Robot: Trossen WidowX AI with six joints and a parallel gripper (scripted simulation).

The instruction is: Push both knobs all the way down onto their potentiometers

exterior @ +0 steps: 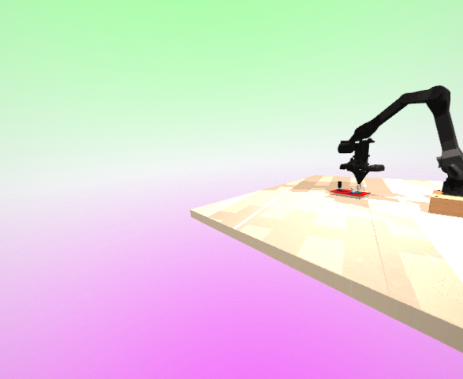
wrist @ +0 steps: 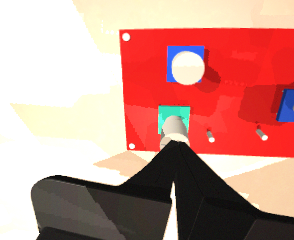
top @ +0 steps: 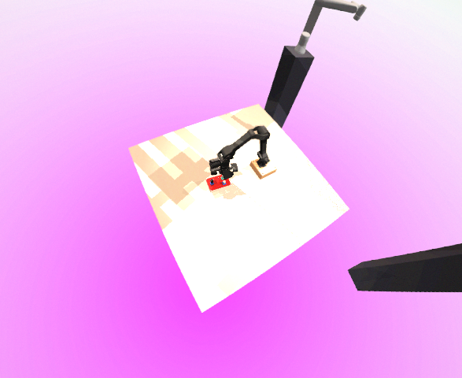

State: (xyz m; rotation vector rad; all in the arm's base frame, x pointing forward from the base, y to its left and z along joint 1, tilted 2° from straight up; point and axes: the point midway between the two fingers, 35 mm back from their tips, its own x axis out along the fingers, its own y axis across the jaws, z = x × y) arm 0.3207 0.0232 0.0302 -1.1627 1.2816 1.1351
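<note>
My gripper tip is now 10 mm above the grey knob. Round my gripper tip: black knob 90 mm ahead, 20 mm to the left, 10 mm below.
</note>
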